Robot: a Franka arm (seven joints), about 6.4 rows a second.
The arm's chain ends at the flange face. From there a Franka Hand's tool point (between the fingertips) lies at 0.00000 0.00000 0.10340 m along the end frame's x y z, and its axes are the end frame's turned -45 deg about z.
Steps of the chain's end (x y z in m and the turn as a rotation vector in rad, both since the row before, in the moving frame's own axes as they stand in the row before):
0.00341 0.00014 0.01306 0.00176 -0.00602 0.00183
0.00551 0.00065 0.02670 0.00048 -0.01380 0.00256
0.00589 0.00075 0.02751 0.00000 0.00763 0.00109
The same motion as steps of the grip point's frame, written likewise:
0.00200 0.00194 0.01306 0.00550 -0.00301 0.00183
0.00246 0.00331 0.02669 0.01010 -0.00942 0.00256
0.00419 0.00525 0.02751 -0.00540 0.00540 0.00109

